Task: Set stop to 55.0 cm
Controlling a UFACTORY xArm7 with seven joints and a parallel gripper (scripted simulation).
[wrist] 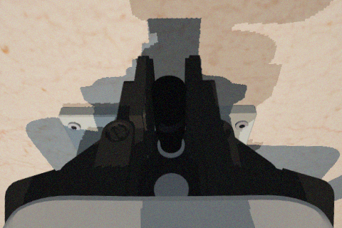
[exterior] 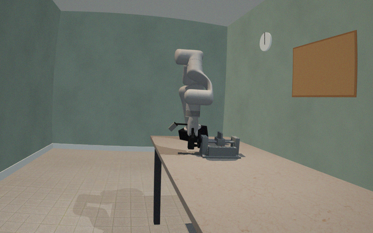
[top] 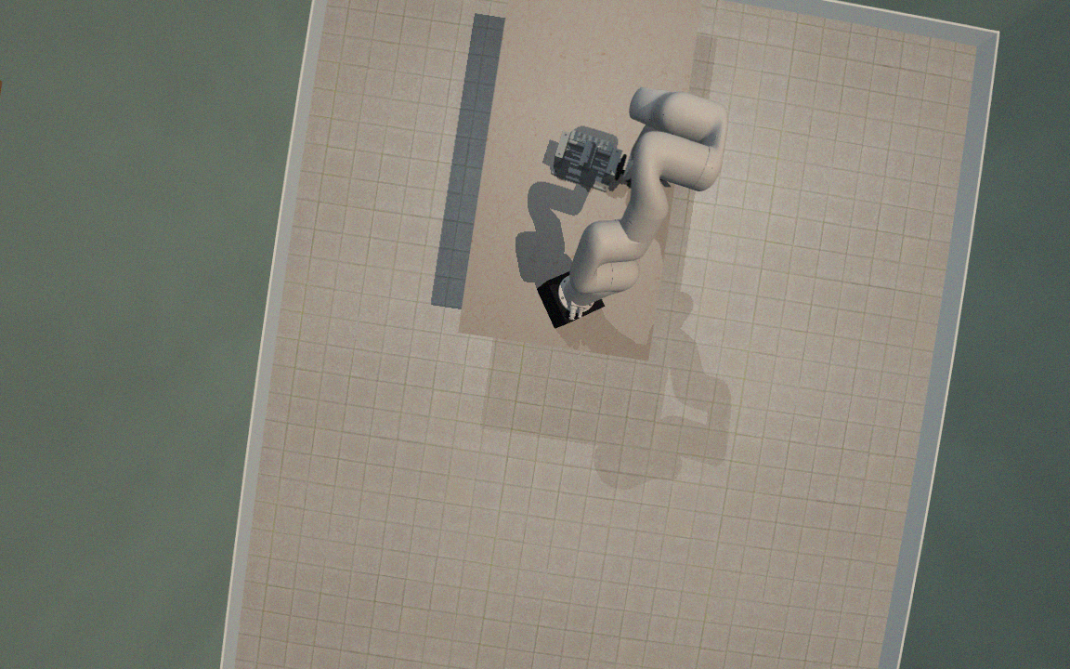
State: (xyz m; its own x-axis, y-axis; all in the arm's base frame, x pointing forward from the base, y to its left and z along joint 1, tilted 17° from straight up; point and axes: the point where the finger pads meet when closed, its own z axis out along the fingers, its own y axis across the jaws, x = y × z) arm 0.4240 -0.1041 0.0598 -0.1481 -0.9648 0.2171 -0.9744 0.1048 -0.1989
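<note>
The black handwheel is 20 mm to the left of my hand and 10 mm above it. Also, from my hand: crank handle (10 mm to the left); then stop block (150 mm to the left, 40 mm above, 30 mm ahead).
</note>
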